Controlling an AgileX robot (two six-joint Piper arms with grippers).
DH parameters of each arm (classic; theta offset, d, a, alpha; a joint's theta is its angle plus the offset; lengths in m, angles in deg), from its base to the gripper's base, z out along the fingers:
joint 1: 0 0.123 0 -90
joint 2: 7.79 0 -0.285 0
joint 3: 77.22 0 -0.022 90
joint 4: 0 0.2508 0 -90
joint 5: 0 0 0.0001 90
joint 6: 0 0.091 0 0
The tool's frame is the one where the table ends.
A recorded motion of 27 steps. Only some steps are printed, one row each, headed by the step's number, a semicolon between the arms.
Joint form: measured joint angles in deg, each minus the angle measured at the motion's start. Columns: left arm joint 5, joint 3, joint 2, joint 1, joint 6, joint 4; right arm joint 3, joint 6, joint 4, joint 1, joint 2, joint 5.
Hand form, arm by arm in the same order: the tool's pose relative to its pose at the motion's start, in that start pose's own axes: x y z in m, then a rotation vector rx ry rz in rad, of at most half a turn. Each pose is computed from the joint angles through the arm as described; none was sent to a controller.
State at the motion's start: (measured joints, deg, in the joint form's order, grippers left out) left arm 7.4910 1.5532 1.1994 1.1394 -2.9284 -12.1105; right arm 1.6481 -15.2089 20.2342 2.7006 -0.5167 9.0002
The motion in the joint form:
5: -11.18 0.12 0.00 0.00 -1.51 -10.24; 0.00 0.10 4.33 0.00 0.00 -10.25
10: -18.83 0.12 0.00 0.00 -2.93 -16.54; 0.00 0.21 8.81 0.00 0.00 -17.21
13: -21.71 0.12 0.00 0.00 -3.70 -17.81; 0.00 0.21 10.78 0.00 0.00 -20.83
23: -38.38 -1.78 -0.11 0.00 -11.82 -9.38; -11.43 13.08 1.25 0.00 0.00 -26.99
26: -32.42 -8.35 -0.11 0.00 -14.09 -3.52; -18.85 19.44 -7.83 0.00 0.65 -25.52
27: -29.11 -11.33 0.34 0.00 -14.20 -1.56; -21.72 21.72 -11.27 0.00 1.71 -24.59
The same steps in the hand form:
5: -0.0169 0.0003 -0.0015 0.0177 -0.1919 -0.2052; -0.0156 -0.0044 -0.0014 0.0418 -0.1739 0.0772
10: -0.0282 0.0038 -0.0046 0.0144 -0.3247 -0.3405; -0.0253 -0.0089 -0.0040 0.0771 -0.2897 0.1580
13: -0.0322 0.0053 -0.0061 0.0121 -0.3749 -0.3759; -0.0300 -0.0118 -0.0059 0.0990 -0.3488 0.1928
23: -0.0657 0.0021 -0.0233 0.0839 -0.6986 -0.3633; -0.1022 -0.0048 -0.0356 0.0297 -0.6621 0.2476
26: -0.0930 -0.0125 -0.0325 0.1492 -0.6964 -0.3028; -0.1387 0.0041 -0.0550 -0.0278 -0.7563 0.1910
27: -0.1040 -0.0180 -0.0357 0.1608 -0.6795 -0.2705; -0.1517 0.0072 -0.0600 -0.0428 -0.7712 0.1670

